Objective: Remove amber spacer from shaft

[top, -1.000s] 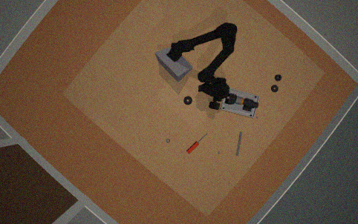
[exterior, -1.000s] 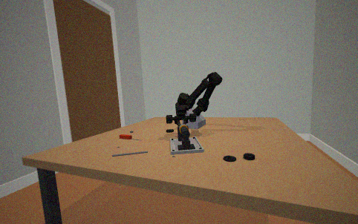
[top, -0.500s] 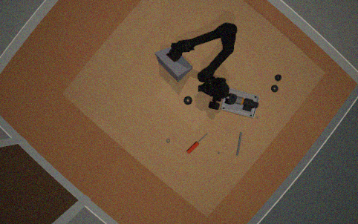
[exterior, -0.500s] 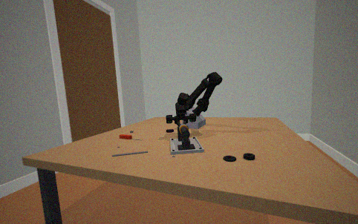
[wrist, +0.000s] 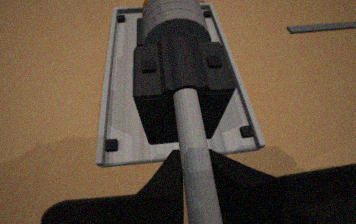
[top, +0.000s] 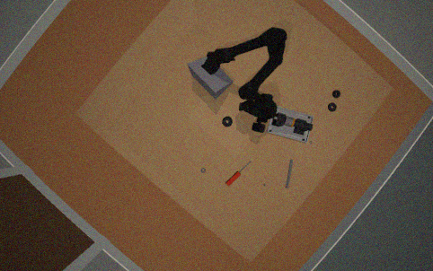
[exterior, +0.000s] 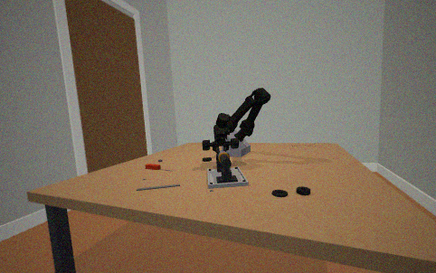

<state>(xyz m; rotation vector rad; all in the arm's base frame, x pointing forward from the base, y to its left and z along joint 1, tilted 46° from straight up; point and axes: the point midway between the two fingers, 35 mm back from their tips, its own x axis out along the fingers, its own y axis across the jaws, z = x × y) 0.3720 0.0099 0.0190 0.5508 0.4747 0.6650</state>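
The grey shaft is 50 mm ahead of my gripper tip, 30 mm to the left of it and 20 mm above it. Also, from my gripper tip: amber spacer 100 mm ahead, 50 mm to the left, 20 mm above.
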